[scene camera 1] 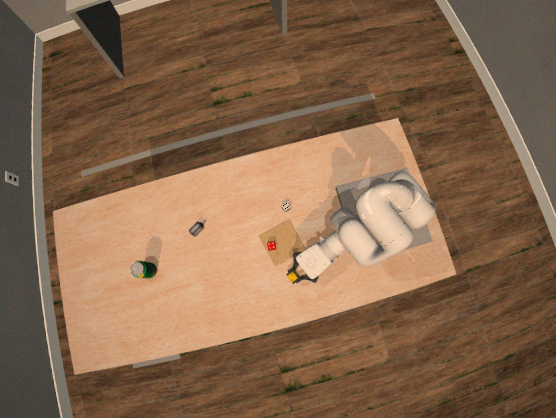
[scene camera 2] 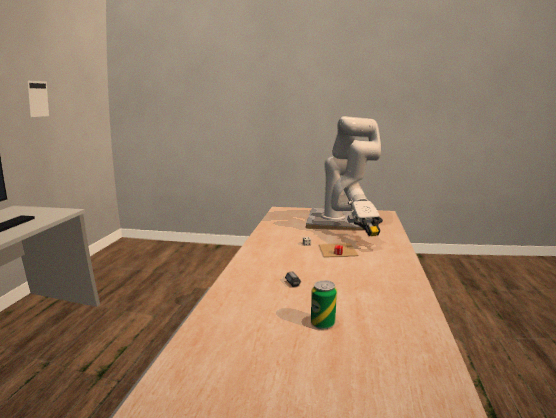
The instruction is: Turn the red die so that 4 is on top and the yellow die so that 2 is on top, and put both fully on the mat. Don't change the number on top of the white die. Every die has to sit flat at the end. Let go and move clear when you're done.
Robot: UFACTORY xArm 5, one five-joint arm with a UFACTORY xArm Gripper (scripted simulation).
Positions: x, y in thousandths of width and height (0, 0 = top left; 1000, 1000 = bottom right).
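Scene:
My gripper: visible in scene camera 1 (522, 666), also in scene camera 2 (674, 559).

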